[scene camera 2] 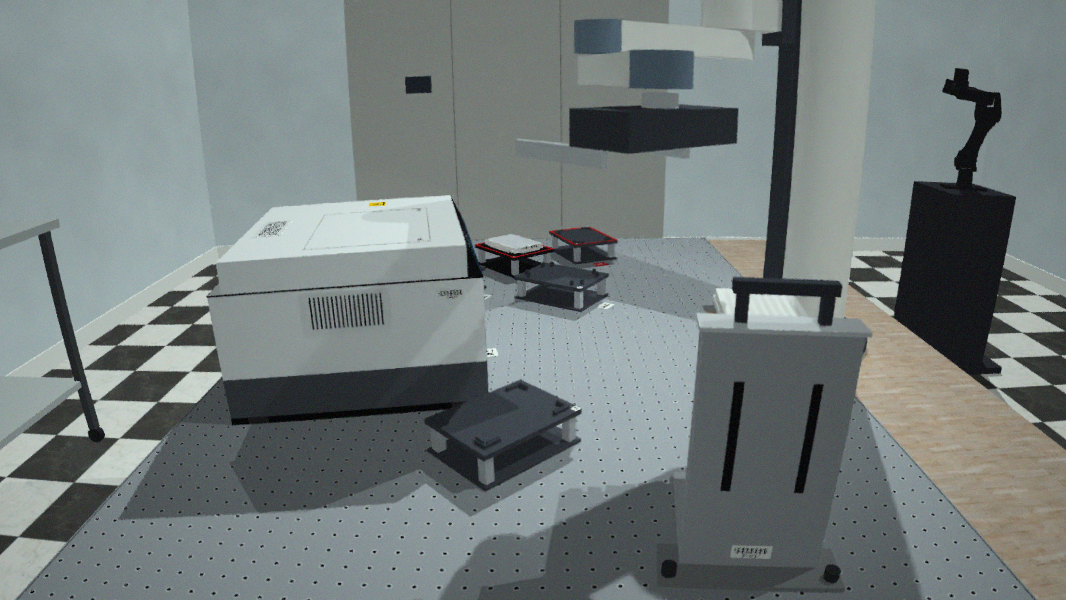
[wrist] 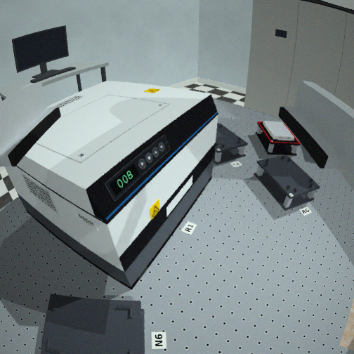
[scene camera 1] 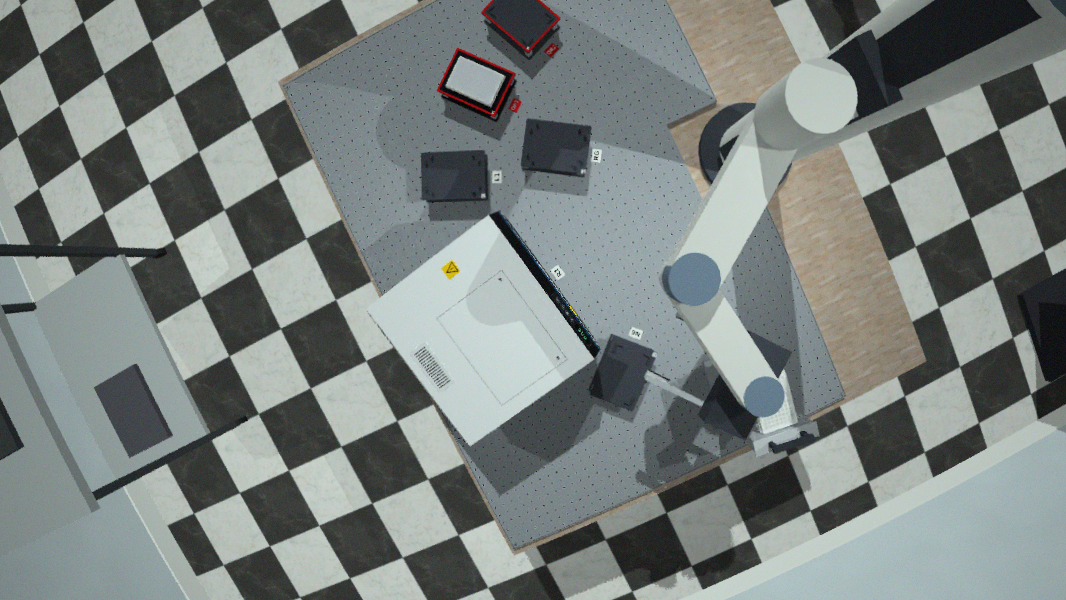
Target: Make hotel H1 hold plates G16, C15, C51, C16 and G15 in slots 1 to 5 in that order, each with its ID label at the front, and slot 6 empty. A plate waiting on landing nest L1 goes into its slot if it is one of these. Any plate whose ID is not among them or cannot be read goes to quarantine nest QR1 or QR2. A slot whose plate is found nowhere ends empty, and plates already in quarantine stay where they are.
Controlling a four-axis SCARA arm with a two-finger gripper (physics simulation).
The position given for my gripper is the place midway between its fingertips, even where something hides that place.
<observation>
In view: my gripper (scene camera 2: 561, 143) and a white machine R1 (wrist: 110, 240).
My gripper shows as well in the wrist view (wrist: 166, 89) and in scene camera 1 (scene camera 1: 662, 343).
</observation>
